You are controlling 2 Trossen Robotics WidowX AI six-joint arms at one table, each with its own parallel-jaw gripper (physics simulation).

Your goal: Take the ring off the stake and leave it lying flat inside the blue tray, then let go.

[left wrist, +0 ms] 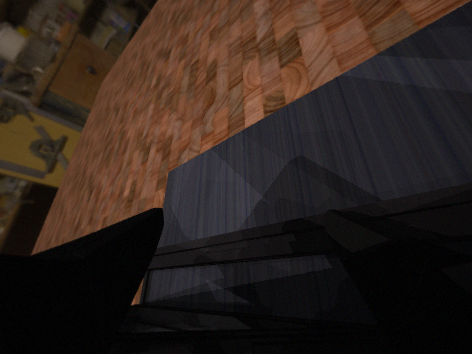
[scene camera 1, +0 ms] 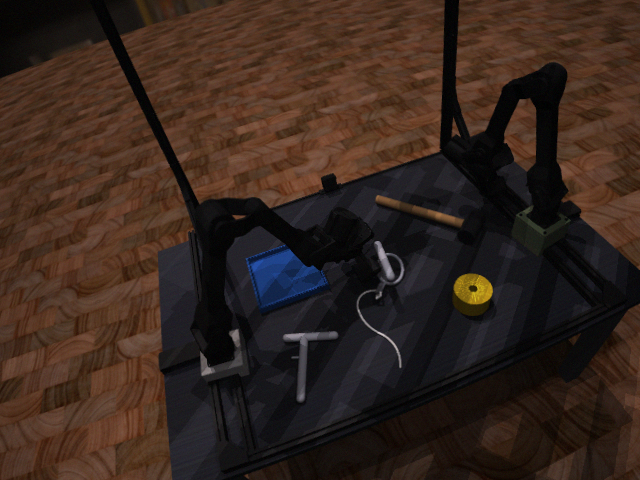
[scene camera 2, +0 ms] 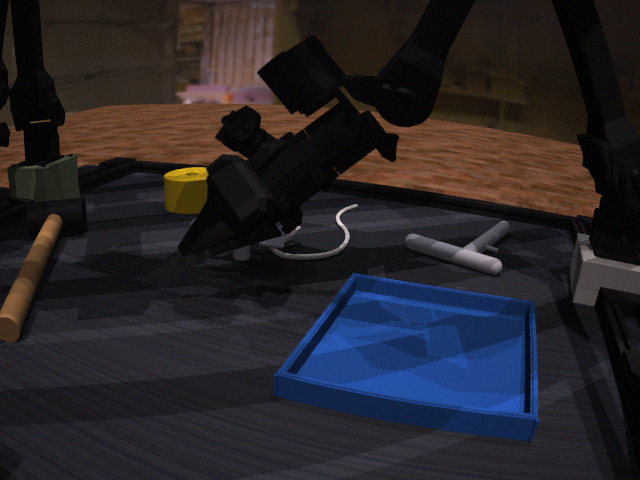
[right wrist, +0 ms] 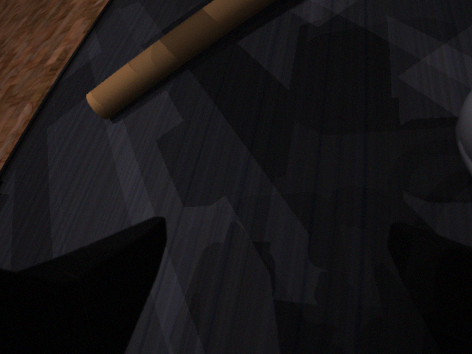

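Where they show: left gripper, fingertip midpoint: (left wrist: pixel 245 217); right gripper, fingertip midpoint: (scene camera 1: pixel 369 245) (scene camera 2: pixel 196 252) (right wrist: pixel 277 231); left arm's base at its link origin: (scene camera 1: pixel 543 217) (scene camera 2: pixel 42 161); right arm's base at its link origin: (scene camera 1: pixel 220 351) (scene camera 2: pixel 615 252).
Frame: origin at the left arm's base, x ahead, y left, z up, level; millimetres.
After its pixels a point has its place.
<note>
A white stake (scene camera 1: pixel 384 259) {x 435, y -104, z 28 mm} (scene camera 2: pixel 242 252) {x 433, y -133, z -70 mm} stands mid-table, tilted. The thin white ring (scene camera 1: pixel 402 270) {x 378, y -112, z -64 mm} lies around its foot and is mostly hidden in scene camera 2. A white cord (scene camera 1: pixel 377 330) {x 529, y 0, z -74 mm} (scene camera 2: pixel 341 235) {x 533, y -19, z -77 mm} trails from the ring. My right gripper (scene camera 1: pixel 371 268) (scene camera 2: pixel 206 240) {x 412, y -218, z -39 mm} (right wrist: pixel 277 231) {x 412, y -218, z -39 mm} is open and empty, low beside the stake. The blue tray (scene camera 1: pixel 280 281) {x 667, y -276, z -74 mm} (scene camera 2: pixel 404 414) {x 627, y -386, z -70 mm} is empty, to the left of the stake in scene camera 1. My left gripper (scene camera 1: pixel 475 148) (left wrist: pixel 245 217) {x -89, y -270, z -22 mm} is open and empty at the far right corner.
A hammer with a wooden handle (scene camera 1: pixel 419 210) {x 213, y -258, z -49 mm} (right wrist: pixel 164 56) {x 250, y -318, z -56 mm} lies behind the stake. A yellow spool (scene camera 1: pixel 472 292) {x 297, y 61, z -28 mm} (scene camera 2: pixel 186 190) {x 298, y 9, z -43 mm} stands to the right. A grey T-shaped bar (scene camera 1: pixel 303 354) {x 709, y -34, z -60 mm} (scene camera 2: pixel 461 254) {x 682, y -87, z -64 mm} lies near the table's front edge.
</note>
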